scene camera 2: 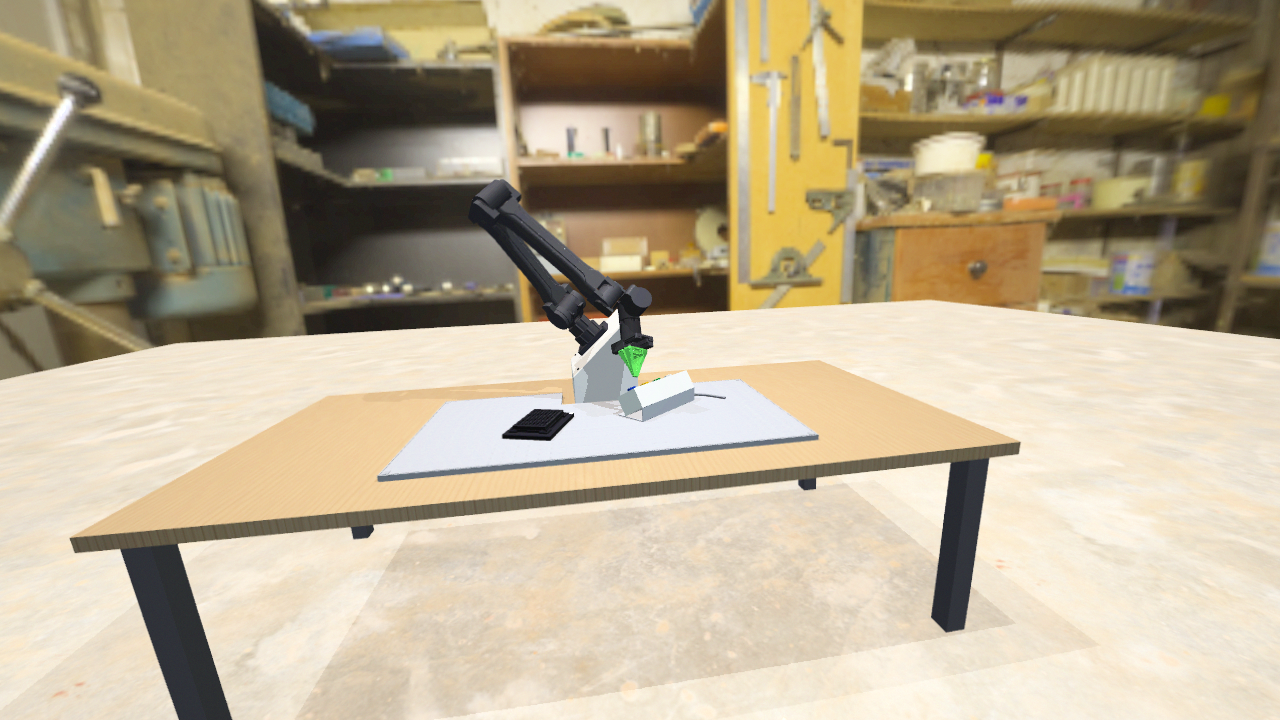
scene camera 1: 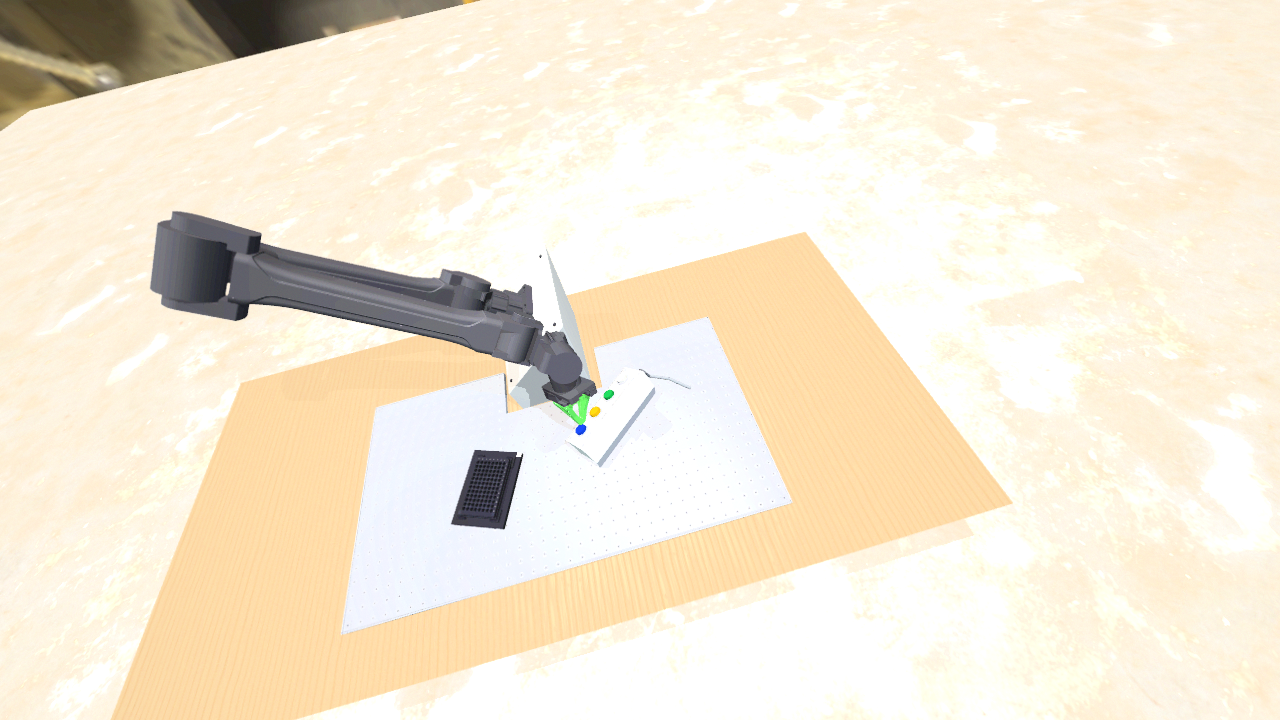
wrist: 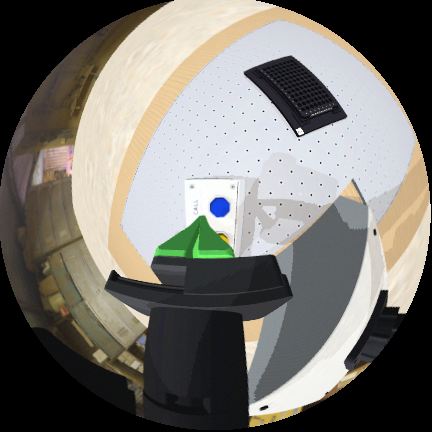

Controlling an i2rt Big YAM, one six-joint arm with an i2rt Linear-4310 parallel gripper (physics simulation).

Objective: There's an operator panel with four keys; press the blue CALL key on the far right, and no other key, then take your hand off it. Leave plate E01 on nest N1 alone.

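Where they show: gripper, fingertip midpoint: [scene camera 2: 635, 377] [scene camera 1: 582, 423] [wrist: 202, 219]; arm's base, link origin: [scene camera 2: 594, 339].
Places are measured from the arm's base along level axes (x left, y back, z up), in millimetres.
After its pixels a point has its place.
The white operator panel [scene camera 1: 619, 428] @(x 183, y -300, z -107 mm) [scene camera 2: 666, 396] @(x 190, y -295, z -111 mm) [wrist: 194, 189] @(x 106, y -329, z -74 mm) stands slanted on the board. Its blue CALL key [scene camera 1: 580, 429] @(x 101, y -295, z -81 mm) [wrist: 220, 207] @(x 99, y -291, z -83 mm) is at one end, then a yellow key [scene camera 1: 595, 411] @(x 138, y -260, z -80 mm) [wrist: 224, 238] @(x 126, y -256, z -87 mm) and a green key [scene camera 1: 608, 394] @(x 172, y -225, z -81 mm); I cannot make out the fourth clearly. My gripper [scene camera 1: 580, 421] @(x 112, y -293, z -54 mm) [scene camera 2: 637, 373] @(x 112, y -293, z -54 mm) [wrist: 202, 219] @(x 112, y -293, z -54 mm) is shut and empty, green fingertips together, low over the panel near the blue key. In the wrist view the whole blue key shows beyond the tips, and the fingers partly hide the yellow key. Black plate E01 [scene camera 1: 484, 488] @(x -132, y -365, z -128 mm) [scene camera 2: 542, 418] @(x -123, y -367, z -127 mm) [wrist: 300, 85] @(x -127, y -351, z -127 mm) sits on its black nest [scene camera 1: 458, 520] @(x -192, y -419, z -140 mm) [wrist: 327, 121] @(x -117, y -282, z -140 mm).
The perforated board [scene camera 1: 680, 501] @(x 282, y -468, z -152 mm) [scene camera 2: 751, 429] @(x 368, y -457, z -152 mm) lies on the wooden table [scene camera 1: 850, 447] @(x 669, y -427, z -165 mm) [scene camera 2: 913, 429] @(x 741, y -488, z -165 mm). The white arm base [scene camera 1: 556, 308] @(x 113, y -99, z 97 mm) [scene camera 2: 595, 380] @(x 2, y -166, z -91 mm) [wrist: 350, 345] stands close beside the panel. A grey cable [scene camera 1: 671, 381] [scene camera 2: 711, 395] @(x 331, y -193, z -147 mm) runs from the panel's far end.
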